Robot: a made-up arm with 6 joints.
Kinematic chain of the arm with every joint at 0, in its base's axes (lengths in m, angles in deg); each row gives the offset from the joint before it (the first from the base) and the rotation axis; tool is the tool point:
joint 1: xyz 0 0 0.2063 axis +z
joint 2: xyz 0 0.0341 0 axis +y
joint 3: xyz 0 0 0.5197 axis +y
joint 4: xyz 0 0 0.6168 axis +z
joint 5: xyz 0 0 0 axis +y
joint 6: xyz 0 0 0.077 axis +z
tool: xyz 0 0 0
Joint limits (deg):
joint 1: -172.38..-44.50
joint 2: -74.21..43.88
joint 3: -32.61..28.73
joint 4: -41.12..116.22
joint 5: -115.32..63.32
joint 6: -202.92..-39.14
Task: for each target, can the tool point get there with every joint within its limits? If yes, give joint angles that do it. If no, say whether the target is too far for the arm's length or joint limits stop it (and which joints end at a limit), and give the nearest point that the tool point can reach.
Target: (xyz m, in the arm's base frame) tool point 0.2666 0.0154 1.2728
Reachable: yes | joints -161.23 2.01 -22.46 -28.94 -95.85 -150.84
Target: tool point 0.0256 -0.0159 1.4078
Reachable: yes | joints -156.03 6.45 -14.89 -19.32 21.03 -149.39
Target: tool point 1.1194 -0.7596 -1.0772
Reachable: no: too far | nearest point 1.0871 0.0667 0.1061 | short by 1.444 m
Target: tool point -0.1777 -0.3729 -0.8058
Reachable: no: joint limits stop it (at a limit: joint 1, joint 2, joint 3, joint 5) | nearest point -0.7331 0.7376 0.1155 | short by 1.546 m
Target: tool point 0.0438 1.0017 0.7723
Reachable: yes | joints -92.84 -43.37 -27.28 47.71 -44.61 -131.48
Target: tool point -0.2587 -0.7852 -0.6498
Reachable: no: joint limits stop it (at a limit: joint 2, joint 3, joint 5) | nearest point -0.3139 -0.9526 0.7099 | short by 1.371 m
